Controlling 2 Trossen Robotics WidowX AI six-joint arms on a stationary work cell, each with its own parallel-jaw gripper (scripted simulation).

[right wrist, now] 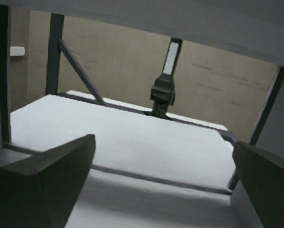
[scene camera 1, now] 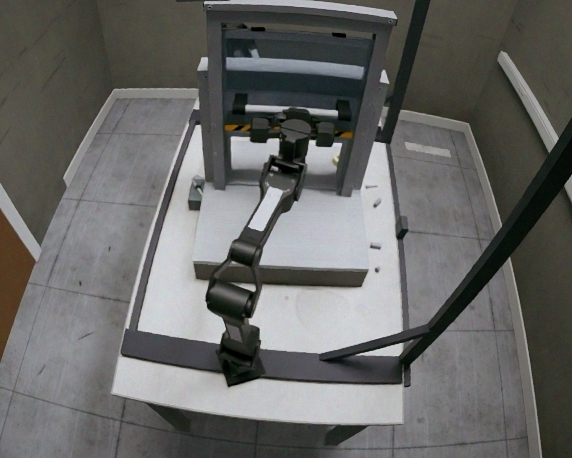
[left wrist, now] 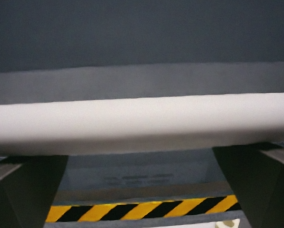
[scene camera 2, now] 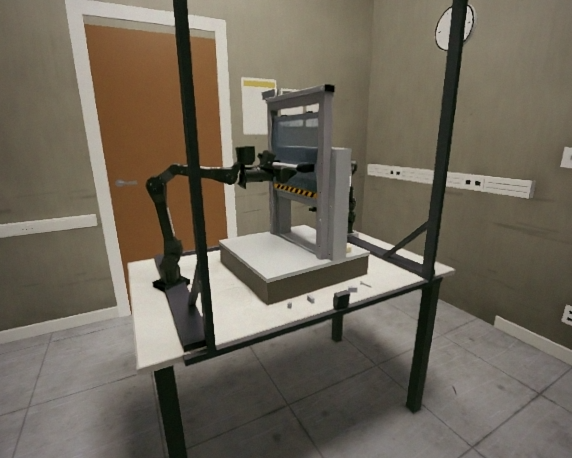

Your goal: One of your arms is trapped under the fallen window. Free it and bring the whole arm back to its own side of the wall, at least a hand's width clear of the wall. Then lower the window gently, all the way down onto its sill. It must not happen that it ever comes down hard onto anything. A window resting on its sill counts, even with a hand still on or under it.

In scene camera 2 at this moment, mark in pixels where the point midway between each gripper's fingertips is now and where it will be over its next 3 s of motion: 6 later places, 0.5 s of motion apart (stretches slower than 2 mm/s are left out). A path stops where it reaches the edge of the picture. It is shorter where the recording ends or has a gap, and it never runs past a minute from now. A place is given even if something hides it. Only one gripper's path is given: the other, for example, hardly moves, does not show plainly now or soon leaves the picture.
The left gripper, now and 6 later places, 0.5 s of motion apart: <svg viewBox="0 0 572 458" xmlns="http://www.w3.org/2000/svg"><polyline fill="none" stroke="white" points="291,171 291,170 291,178 290,185 290,190 290,197 290,201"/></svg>
